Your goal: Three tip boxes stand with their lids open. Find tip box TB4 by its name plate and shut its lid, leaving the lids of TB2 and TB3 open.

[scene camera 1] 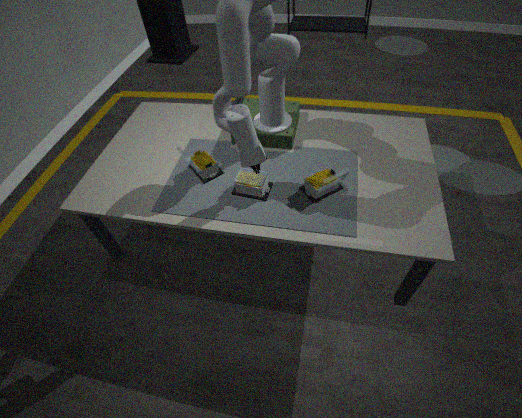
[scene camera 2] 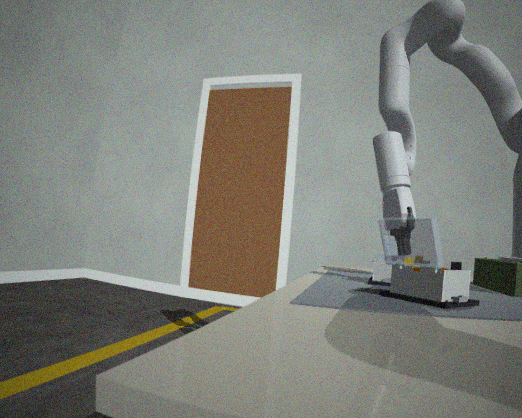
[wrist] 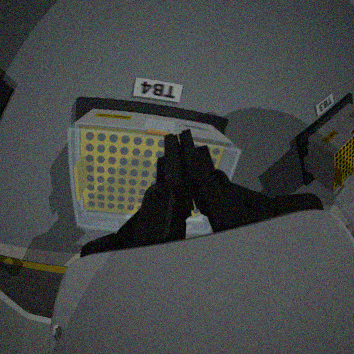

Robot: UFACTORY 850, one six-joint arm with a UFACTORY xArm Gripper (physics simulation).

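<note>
Tip box TB4 (scene camera 1: 251, 187) (wrist: 135, 121) is the middle box; its name plate (wrist: 157, 90) reads upside down in the wrist view. Its clear lid (wrist: 100, 220) appears to lie down over the yellow rack. My gripper (scene camera 1: 256, 168) (scene camera 2: 404, 245) (wrist: 183, 150) is shut and empty, with its fingertips over TB4; contact with the lid cannot be told. TB3 (scene camera 1: 210, 173) (wrist: 320, 145) is the left box in scene camera 1, its raised lid faint. The right box (scene camera 1: 322, 188) (scene camera 2: 415, 285), its plate unreadable, has its clear lid (scene camera 1: 342, 177) (scene camera 2: 425, 240) standing open.
The boxes stand on a blue-grey mat (scene camera 1: 320, 222) (scene camera 2: 320, 295) on a pale table (scene camera 1: 405, 245) (scene camera 2: 240, 365). The green arm base (scene camera 1: 282, 140) (scene camera 2: 495, 275) is behind them. The right box stands between scene camera 2 and the gripper.
</note>
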